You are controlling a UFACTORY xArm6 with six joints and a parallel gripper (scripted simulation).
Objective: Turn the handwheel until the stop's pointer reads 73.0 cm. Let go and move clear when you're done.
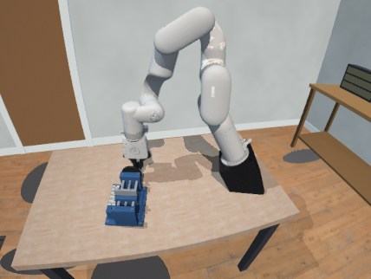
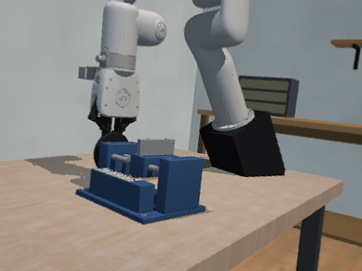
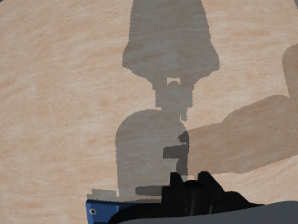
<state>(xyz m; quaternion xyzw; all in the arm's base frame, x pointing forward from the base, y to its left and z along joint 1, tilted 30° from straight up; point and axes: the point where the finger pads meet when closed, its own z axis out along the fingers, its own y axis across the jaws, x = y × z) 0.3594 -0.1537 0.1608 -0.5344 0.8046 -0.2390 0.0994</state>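
My hand is 20 mm short of the black handwheel, 20 mm to the right of it and 10 mm above it. Also, from my hand: grey stop block: 110 mm ahead, 140 mm to the left, 10 mm below.
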